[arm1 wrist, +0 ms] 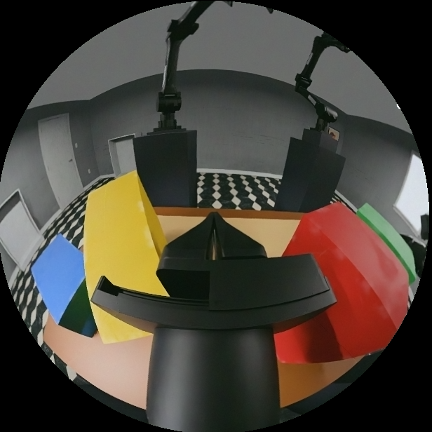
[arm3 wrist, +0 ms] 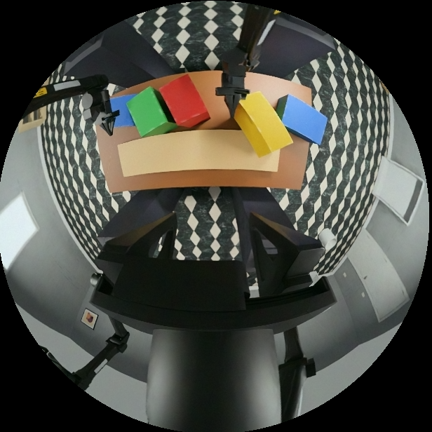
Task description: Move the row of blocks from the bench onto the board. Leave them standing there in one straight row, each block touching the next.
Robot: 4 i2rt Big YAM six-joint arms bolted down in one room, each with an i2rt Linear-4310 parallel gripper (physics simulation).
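Note:
In arm3's view a blue block [arm3 wrist: 123, 112], a green block [arm3 wrist: 150, 111] [arm1 wrist: 387, 240] and a red block [arm3 wrist: 184, 101] [arm1 wrist: 350, 280] stand on the left of the bench [arm3 wrist: 210, 181] [arm1 wrist: 100, 360]. A yellow block [arm3 wrist: 259, 120] [arm1 wrist: 117, 250] and a second blue block [arm3 wrist: 304, 120] [arm1 wrist: 59, 272] stand right, apart. Yellow hides part of the pale board [arm3 wrist: 175, 152] [arm1 wrist: 187, 227]. Arm1's gripper [arm1 wrist: 214, 220] [arm3 wrist: 233, 112] is shut and empty between red and yellow. Arm2's gripper [arm3 wrist: 110, 131] is shut beside the left blue block. Arm3's gripper [arm3 wrist: 213, 215] is open, high up. Arm4's fingers are too small to judge.
Two dark pedestals [arm1 wrist: 167, 167] [arm1 wrist: 312, 172] stand beyond the bench in arm1's view. Arm4 [arm1 wrist: 312, 57] rises above the right one, and another arm [arm1 wrist: 171, 65] rises above the left one. Arm2 [arm3 wrist: 65, 90] reaches in from the left in arm3's view.

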